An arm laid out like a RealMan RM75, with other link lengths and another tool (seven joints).
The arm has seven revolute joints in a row. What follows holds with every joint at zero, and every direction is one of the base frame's. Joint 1 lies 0.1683 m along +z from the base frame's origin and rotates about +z. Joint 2 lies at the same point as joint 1 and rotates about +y. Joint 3 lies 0.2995 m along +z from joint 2 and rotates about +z. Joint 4 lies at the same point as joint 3 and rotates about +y. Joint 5 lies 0.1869 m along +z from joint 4 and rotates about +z. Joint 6 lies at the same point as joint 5 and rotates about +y. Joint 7 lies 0.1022 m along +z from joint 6 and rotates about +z. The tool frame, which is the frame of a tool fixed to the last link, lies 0.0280 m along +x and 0.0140 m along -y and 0.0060 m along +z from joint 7; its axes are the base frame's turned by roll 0.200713, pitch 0.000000 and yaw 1.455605 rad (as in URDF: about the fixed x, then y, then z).
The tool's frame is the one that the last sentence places.
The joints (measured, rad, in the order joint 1, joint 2, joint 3, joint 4, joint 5, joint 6, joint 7), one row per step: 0.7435 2.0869 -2.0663 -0.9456 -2.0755 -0.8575 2.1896; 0.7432 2.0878 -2.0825 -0.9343 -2.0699 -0.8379 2.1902; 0.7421 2.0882 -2.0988 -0.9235 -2.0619 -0.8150 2.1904; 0.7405 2.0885 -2.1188 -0.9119 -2.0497 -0.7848 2.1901; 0.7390 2.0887 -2.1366 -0.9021 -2.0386 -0.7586 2.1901; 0.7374 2.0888 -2.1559 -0.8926 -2.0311 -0.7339 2.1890; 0.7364 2.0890 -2.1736 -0.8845 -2.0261 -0.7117 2.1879; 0.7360 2.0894 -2.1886 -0.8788 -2.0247 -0.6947 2.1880; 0.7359 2.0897 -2.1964 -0.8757 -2.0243 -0.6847 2.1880; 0.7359 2.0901 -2.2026 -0.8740 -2.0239 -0.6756 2.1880; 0.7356 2.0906 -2.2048 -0.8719 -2.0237 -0.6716 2.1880; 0.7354 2.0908 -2.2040 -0.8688 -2.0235 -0.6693 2.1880; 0.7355 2.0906 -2.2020 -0.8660 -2.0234 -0.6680 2.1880; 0.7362 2.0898 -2.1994 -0.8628 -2.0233 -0.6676 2.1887
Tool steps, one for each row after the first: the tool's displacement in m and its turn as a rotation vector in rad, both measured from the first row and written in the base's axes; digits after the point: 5 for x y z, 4 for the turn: 0.00225 -0.00097 -0.00223 0.0045 -0.0026 -0.0004; 0.00452 -0.00179 -0.00432 0.0115 -0.0022 -0.0015; 0.00681 -0.00270 -0.00682 0.0217 0.0017 -0.0024; 0.00884 -0.00359 -0.00894 0.0306 0.0051 -0.0034; 0.01122 -0.00458 -0.01094 0.0379 0.0042 -0.0003; 0.01321 -0.00537 -0.01268 0.0447 0.0022 0.0048; 0.01462 -0.00606 -0.01411 0.0493 -0.0011 0.0111; 0.01529 -0.00629 -0.01486 0.0527 -0.0024 0.0150; 0.01547 -0.00641 -0.01553 0.0562 -0.0023 0.0189; 0.01590 -0.00652 -0.01586 0.0580 -0.0026 0.0192; 0.01658 -0.00626 -0.01578 0.0605 -0.0030 0.0169; 0.01718 -0.00577 -0.01544 0.0633 -0.0034 0.0143; 0.01789 -0.00502 -0.01480 0.0663 -0.0045 0.0108
